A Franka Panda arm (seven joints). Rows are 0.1 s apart.
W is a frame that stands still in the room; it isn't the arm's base.
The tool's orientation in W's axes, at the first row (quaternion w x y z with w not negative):
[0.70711, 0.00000, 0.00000, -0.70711]
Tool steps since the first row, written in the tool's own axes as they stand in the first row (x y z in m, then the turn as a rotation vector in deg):
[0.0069, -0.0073, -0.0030, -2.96, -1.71, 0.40]
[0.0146, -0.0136, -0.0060, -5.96, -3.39, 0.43]
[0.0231, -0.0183, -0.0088, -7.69, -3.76, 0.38]
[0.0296, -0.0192, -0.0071, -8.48, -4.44, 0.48]
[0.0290, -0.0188, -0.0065, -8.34, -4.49, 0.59]
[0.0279, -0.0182, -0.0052, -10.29, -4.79, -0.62]
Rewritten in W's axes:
[-0.0073, -0.0069, -0.0030, -1.71, 2.96, 0.40]
[-0.0136, -0.0146, -0.0060, -3.39, 5.96, 0.43]
[-0.0183, -0.0231, -0.0088, -3.76, 7.69, 0.38]
[-0.0192, -0.0296, -0.0071, -4.44, 8.48, 0.48]
[-0.0188, -0.0290, -0.0065, -4.49, 8.34, 0.59]
[-0.0182, -0.0279, -0.0052, -4.79, 10.29, -0.62]

